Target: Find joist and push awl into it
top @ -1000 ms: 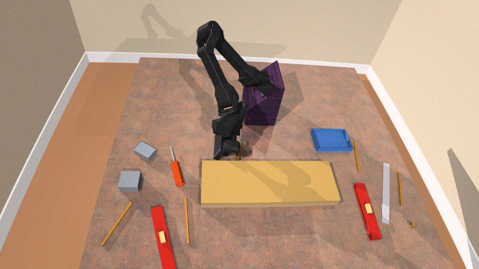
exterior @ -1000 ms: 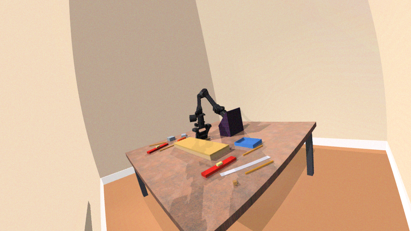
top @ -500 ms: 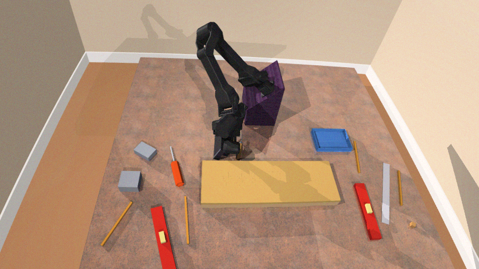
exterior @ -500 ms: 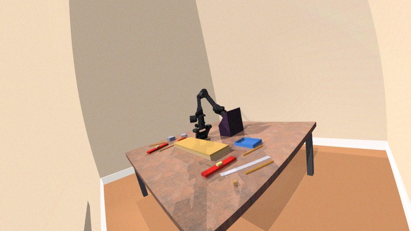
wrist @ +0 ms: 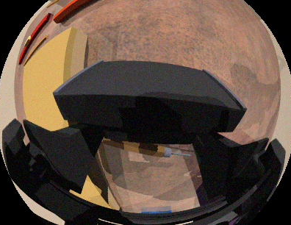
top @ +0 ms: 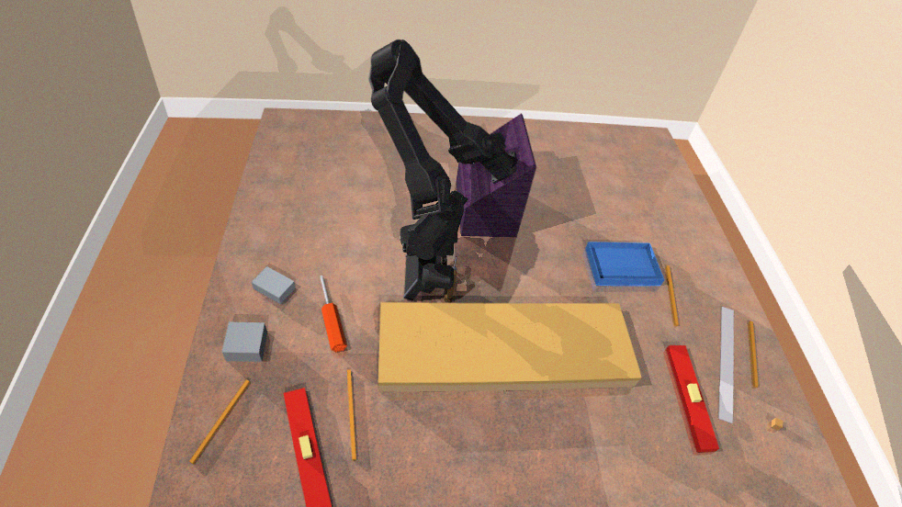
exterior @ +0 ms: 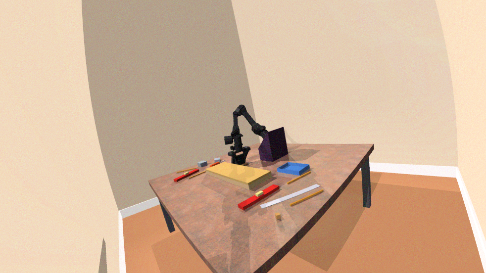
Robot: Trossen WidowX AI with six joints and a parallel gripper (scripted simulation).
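Right now the awl is 50 mm to the left of my gripper tip, 20 mm below it and 20 mm behind it. From my gripper tip the other things lie so: white strip: 660 mm to the left, 170 mm ahead, 30 mm below; blue tray: 470 mm to the left, 80 mm behind, 20 mm below; stud finder: 10 mm to the right, 10 mm behind.
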